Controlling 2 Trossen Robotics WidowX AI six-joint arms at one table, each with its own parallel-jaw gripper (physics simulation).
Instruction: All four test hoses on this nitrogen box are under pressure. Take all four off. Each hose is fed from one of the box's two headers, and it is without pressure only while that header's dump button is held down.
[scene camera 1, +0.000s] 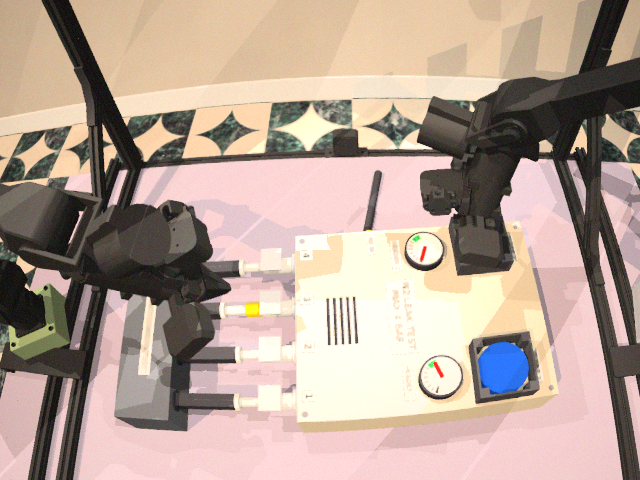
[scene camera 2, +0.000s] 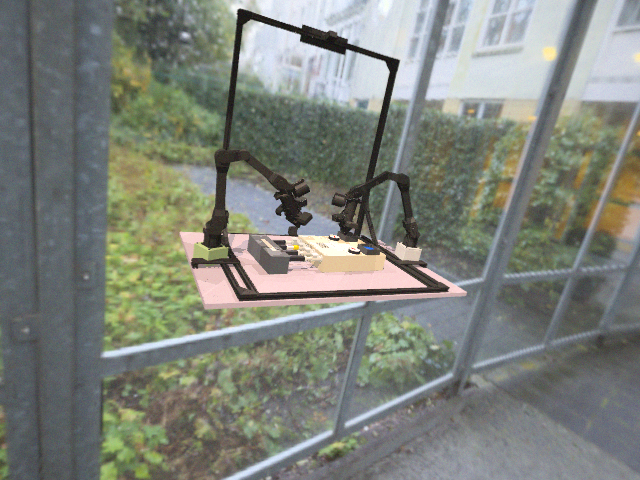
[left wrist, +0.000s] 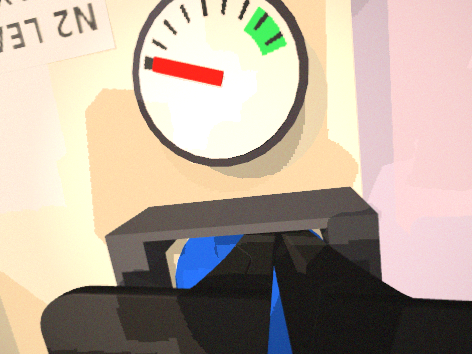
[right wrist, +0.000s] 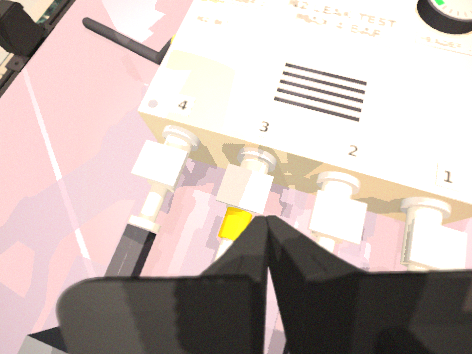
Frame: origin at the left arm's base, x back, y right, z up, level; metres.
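Seen in the pictures: left gripper, fingertip midpoint: (scene camera 2: 341, 238); right gripper, fingertip midpoint: (scene camera 1: 229, 289) (scene camera 2: 299, 227) (right wrist: 265, 225); left arm's base, origin of the base link: (scene camera 2: 409, 245); right arm's base, origin of the base link: (scene camera 1: 29, 316) (scene camera 2: 211, 245).
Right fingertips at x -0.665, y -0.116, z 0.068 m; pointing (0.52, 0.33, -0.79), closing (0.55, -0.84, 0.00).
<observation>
Offsets run from my right fingertips to a thing's middle. "spot": to the spot under its first point.
The cream nitrogen box (scene camera 1: 375, 333) (scene camera 2: 347, 257) (right wrist: 256, 46) has four hoses plugged into its left side: hose 4 @(spot: dx +0.015, dy +0.093, dz -0.084 m) (scene camera 1: 270, 261) (right wrist: 159, 161), hose 3 @(spot: dx +0.031, dy +0.032, dz -0.085 m) (scene camera 1: 270, 300) (right wrist: 245, 187) with a yellow band @(dx +0.010, dy +0.024, dz -0.106 m) (scene camera 1: 251, 310) (right wrist: 236, 221), hose 2 @(spot: dx +0.047, dy -0.041, dz -0.084 m) (scene camera 1: 268, 350) (right wrist: 338, 218) and hose 1 @(spot: dx +0.064, dy -0.109, dz -0.084 m) (scene camera 1: 268, 399). My left gripper (scene camera 1: 482, 252) (left wrist: 271, 221) (scene camera 2: 347, 229) is shut and rests its tips on the upper blue dump button @(dx +0.314, dy +0.161, dz -0.091 m) (left wrist: 206, 256). The upper gauge @(dx +0.230, dy +0.132, dz -0.066 m) (scene camera 1: 424, 250) (left wrist: 220, 81) reads at its low end. My right gripper (scene camera 1: 187, 333) (right wrist: 265, 225) (scene camera 2: 296, 219) is shut, with its tips at hose 3's yellow band.
The lower blue dump button @(dx +0.359, dy -0.024, dz -0.076 m) (scene camera 1: 503, 368) stands free, and the lower gauge @(spot: dx +0.276, dy -0.046, dz -0.066 m) (scene camera 1: 440, 376) points toward its green mark. A grey block @(spot: dx -0.118, dy -0.131, dz -0.082 m) (scene camera 1: 142, 381) (scene camera 2: 270, 257) holds the hoses' far ends. A black feed pipe @(spot: dx +0.136, dy +0.272, dz -0.148 m) (scene camera 1: 372, 200) (right wrist: 119, 38) leaves the box at the back.
</observation>
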